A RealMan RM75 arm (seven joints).
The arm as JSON. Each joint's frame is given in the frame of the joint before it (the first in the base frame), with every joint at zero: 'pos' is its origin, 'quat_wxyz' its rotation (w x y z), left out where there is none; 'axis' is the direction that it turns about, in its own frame. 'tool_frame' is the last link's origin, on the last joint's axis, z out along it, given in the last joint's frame.
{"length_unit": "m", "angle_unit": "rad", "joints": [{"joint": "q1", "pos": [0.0, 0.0, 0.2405], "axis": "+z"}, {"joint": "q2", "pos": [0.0, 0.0, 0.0], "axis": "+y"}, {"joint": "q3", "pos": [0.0, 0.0, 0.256], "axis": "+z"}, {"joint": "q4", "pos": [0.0, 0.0, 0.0], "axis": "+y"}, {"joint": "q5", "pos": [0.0, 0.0, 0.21], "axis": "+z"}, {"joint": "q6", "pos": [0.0, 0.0, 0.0], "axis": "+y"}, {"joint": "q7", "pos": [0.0, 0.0, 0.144], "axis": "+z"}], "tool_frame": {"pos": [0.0, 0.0, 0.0]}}
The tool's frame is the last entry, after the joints.
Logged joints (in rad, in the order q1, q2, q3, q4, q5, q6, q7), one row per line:
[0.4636, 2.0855, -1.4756, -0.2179, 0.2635, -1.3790, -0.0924]
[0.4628, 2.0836, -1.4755, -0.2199, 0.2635, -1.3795, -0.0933]
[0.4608, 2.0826, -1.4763, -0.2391, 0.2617, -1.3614, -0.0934]
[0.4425, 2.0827, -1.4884, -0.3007, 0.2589, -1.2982, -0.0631]
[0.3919, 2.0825, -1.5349, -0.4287, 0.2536, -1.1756, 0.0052]
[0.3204, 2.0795, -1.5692, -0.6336, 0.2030, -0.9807, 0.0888]
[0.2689, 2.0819, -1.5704, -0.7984, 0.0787, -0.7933, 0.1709]
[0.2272, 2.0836, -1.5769, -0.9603, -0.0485, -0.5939, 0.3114]
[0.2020, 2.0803, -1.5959, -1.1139, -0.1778, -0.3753, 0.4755]
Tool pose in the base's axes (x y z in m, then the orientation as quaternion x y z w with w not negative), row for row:
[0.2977, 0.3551, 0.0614, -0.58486, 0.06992, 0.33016, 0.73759]
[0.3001, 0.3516, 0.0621, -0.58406, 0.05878, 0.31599, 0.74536]
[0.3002, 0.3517, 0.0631, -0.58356, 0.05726, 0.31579, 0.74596]
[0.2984, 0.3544, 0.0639, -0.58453, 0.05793, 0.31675, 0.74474]
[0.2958, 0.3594, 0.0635, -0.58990, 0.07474, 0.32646, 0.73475]
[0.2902, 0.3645, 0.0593, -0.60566, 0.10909, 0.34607, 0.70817]
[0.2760, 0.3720, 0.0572, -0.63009, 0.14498, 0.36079, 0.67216]
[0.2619, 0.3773, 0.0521, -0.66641, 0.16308, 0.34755, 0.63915]
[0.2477, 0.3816, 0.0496, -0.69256, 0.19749, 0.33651, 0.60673]
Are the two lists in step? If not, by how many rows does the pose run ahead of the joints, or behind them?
The pose runs 1 row behind the joints: the pose in row i belongs to the joints in row i - 1.
